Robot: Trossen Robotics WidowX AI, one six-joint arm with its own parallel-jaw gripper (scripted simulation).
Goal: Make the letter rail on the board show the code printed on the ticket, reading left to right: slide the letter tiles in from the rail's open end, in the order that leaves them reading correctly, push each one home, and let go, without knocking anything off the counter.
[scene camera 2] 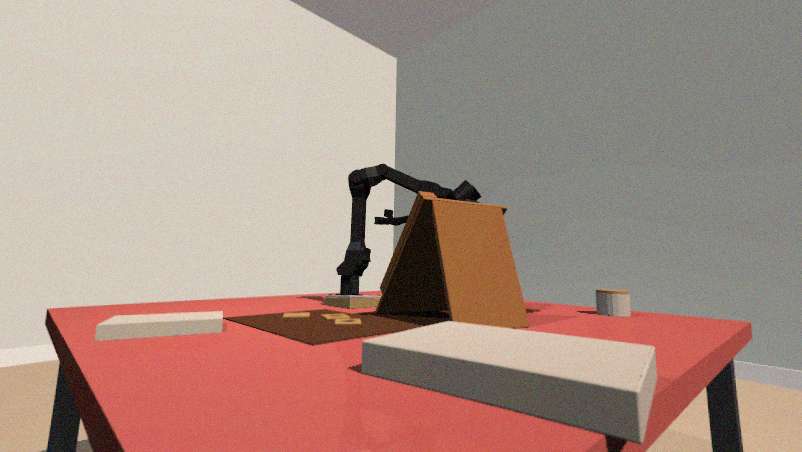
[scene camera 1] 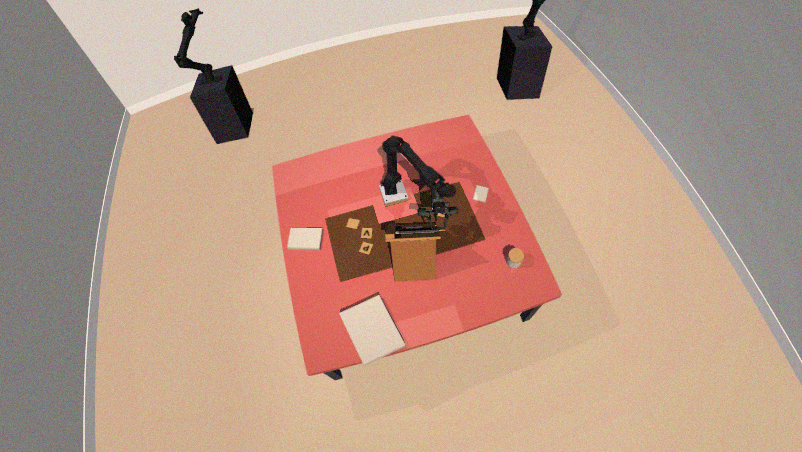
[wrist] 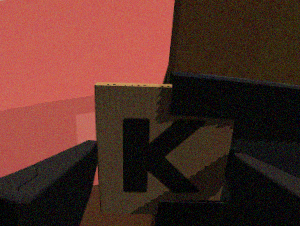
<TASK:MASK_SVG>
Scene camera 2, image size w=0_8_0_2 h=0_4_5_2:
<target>flat white block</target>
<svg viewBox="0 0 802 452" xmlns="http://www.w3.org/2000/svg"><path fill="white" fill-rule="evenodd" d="M223 312L115 315L96 325L95 341L222 332Z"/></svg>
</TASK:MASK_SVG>
